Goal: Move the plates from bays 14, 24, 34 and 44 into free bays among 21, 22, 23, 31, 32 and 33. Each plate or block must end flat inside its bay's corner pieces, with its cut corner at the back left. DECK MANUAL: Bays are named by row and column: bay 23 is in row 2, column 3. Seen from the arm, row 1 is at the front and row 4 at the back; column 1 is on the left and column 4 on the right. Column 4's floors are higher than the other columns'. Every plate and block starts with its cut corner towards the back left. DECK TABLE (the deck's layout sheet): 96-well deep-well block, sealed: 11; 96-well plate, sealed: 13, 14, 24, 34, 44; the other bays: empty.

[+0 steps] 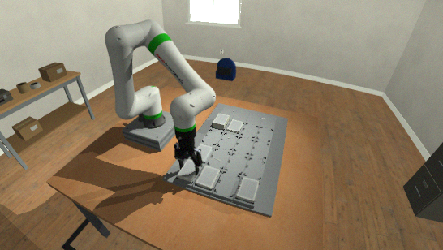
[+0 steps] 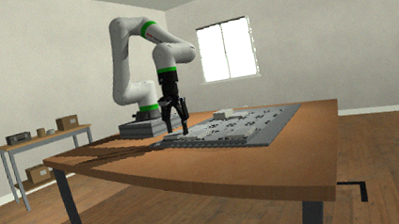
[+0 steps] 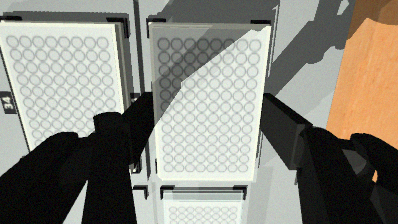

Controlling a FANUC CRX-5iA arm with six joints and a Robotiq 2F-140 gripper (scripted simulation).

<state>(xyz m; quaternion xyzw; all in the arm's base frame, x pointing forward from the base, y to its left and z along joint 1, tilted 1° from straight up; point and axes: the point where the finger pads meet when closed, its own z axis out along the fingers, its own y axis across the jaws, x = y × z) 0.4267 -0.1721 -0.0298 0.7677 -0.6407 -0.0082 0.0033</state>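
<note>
My hand is 16 cm to the right of the sealed 96-well plate, 4 cm above it and 3 cm past it. Round my hand: bay label 43: 24 cm ahead, 21 cm to the left, 5 cm below; sealed deep-well block: 48 cm to the left, 9 cm behind, 3 cm below.
</note>
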